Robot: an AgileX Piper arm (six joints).
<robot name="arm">
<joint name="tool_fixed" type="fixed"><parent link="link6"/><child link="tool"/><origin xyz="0 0 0" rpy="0 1.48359 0"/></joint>
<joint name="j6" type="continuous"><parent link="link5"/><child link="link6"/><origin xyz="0.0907 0 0.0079"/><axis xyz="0.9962 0 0.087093"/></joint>
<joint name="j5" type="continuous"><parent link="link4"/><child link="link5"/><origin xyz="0 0 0"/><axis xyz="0 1 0"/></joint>
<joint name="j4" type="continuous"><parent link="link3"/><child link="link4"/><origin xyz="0.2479 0 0.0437"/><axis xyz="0.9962 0 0.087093"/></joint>
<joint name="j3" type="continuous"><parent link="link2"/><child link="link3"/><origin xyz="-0.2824 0 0.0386"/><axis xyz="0 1 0"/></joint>
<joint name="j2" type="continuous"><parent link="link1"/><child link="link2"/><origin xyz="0 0 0"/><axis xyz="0 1 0"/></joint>
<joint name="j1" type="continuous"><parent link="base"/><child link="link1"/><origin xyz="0 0 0.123"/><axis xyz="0 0 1"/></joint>
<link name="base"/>
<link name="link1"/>
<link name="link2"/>
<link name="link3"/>
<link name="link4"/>
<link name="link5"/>
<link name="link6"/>
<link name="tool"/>
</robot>
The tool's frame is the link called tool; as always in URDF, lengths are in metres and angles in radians. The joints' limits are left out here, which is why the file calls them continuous.
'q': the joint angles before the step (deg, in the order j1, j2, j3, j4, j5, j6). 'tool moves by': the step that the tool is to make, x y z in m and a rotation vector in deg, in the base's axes. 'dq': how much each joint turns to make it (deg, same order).
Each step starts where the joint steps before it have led.
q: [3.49, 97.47, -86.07, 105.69, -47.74, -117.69]
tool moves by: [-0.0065, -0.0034, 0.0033, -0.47, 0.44, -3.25]
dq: [0.07, -0.58, 0.00, 0.00, -3.51, -0.12]
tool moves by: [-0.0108, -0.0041, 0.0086, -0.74, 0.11, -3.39]
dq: [0.00, -1.42, 0.02, 0.00, -3.74, -0.71]
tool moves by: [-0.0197, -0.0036, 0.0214, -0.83, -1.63, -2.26]
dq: [-0.01, -3.49, -0.02, 0.00, -2.73, -1.49]
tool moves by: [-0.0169, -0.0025, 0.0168, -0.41, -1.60, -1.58]
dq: [0.01, -2.90, -0.01, 0.00, -1.89, -1.01]
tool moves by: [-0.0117, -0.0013, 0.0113, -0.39, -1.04, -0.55]
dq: [0.01, -2.04, 0.01, 0.00, -0.79, -0.97]
